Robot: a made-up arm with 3 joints. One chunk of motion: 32 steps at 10 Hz.
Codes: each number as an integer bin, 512 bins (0 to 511) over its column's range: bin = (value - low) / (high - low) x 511, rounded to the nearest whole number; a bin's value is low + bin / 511 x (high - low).
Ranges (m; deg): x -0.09..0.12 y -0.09..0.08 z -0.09..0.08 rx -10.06..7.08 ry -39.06..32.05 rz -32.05..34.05
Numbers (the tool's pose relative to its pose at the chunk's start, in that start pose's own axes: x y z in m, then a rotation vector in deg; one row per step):
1: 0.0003 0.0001 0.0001 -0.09 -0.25 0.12
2: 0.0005 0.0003 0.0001 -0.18 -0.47 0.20
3: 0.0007 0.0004 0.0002 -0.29 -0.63 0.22
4: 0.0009 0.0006 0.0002 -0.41 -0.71 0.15
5: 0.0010 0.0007 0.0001 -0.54 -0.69 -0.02
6: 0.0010 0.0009 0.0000 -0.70 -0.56 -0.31
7: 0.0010 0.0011 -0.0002 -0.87 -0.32 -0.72
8: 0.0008 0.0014 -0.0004 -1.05 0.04 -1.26
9: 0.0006 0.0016 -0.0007 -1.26 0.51 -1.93
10: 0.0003 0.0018 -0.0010 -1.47 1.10 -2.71
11: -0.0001 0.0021 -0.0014 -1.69 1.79 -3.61
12: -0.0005 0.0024 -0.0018 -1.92 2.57 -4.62
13: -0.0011 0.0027 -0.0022 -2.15 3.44 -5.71
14: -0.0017 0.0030 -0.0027 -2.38 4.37 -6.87
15: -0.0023 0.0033 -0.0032 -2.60 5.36 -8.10
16: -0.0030 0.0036 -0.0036 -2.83 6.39 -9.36
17: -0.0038 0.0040 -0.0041 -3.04 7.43 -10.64
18: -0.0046 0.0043 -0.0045 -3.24 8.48 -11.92
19: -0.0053 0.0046 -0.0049 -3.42 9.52 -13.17
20: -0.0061 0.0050 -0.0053 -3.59 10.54 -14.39
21: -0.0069 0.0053 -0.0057 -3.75 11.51 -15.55
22: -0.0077 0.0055 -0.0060 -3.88 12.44 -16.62
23: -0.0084 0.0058 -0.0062 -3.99 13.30 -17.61
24: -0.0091 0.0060 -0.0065 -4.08 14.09 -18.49
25: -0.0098 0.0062 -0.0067 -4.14 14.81 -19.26
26: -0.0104 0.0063 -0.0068 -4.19 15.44 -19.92
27: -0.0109 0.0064 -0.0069 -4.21 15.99 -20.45
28: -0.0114 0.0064 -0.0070 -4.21 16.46 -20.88
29: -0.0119 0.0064 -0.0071 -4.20 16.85 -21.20
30: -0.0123 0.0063 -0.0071 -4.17 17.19 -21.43
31: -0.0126 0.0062 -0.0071 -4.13 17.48 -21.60
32: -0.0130 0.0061 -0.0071 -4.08 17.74 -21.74
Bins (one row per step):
1: 220 271 271 297 279 249
2: 220 271 271 295 277 249
3: 221 272 271 291 276 249
4: 221 272 271 288 276 249
5: 221 273 271 284 276 248
6: 221 273 271 279 277 245
7: 221 274 270 274 278 242
8: 221 275 269 269 281 238
9: 220 275 268 262 284 233
10: 220 276 268 256 289 227
11: 219 277 266 250 294 220
12: 218 278 265 243 299 212
13: 216 279 264 236 305 204
14: 215 280 262 229 312 195
15: 213 280 261 222 319 185
16: 212 281 260 216 327 175
17: 210 283 258 209 334 166
18: 208 283 257 203 342 156
19: 206 284 256 198 349 146
20: 204 286 255 193 356 137
21: 202 286 253 188 363 128
22: 200 287 252 184 370 119
23: 199 288 252 181 376 112
24: 197 289 251 178 382 105
25: 195 289 250 176 387 99
26: 194 289 250 175 392 94
27: 192 290 250 174 396 90
28: 191 290 249 174 399 86
29: 190 290 249 175 402 84
30: 189 289 249 176 404 82
31: 188 289 249 177 406 81
32: 187 289 249 178 408 80

